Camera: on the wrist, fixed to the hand. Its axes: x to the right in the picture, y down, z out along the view.
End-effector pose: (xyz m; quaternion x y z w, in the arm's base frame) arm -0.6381 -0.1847 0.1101 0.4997 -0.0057 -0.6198 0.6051
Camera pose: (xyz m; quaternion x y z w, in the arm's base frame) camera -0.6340 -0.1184 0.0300 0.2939 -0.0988 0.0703 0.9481
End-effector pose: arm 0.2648 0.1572 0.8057 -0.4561 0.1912 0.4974 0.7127
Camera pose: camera 0.3359 0.0823 0.7930 -0.4274 0.4383 0.7907 0.0077
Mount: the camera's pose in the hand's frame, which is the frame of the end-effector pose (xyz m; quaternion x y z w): -0.0001 -0.0637 -0.0823 -0.2343 0.1629 0.6779 0.6775
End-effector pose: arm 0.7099 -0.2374 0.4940 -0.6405 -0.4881 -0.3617 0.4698
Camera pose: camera 0.6480 -0.3108 0.5342 -0.8160 0.2648 -0.1453 0.4929
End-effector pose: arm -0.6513 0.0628 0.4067 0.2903 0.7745 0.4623 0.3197
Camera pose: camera -0.7239 -0.0067 0.3796 -0.5715 -0.2717 -0.7587 0.1549
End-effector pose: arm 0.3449 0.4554 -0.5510 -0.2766 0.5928 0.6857 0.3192
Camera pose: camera 0.3938 0.3799 -0.6033 -0.0280 -0.4805 -0.7748 0.4100
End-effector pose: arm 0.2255 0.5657 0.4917 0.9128 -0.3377 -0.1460 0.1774
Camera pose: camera 0.2932 0.6295 0.5384 0.3717 -0.7845 0.0909 0.4880
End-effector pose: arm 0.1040 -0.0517 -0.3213 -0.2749 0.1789 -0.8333 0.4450
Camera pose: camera 0.0123 -0.0128 -0.3513 -0.0335 0.5753 -0.2658 0.7728
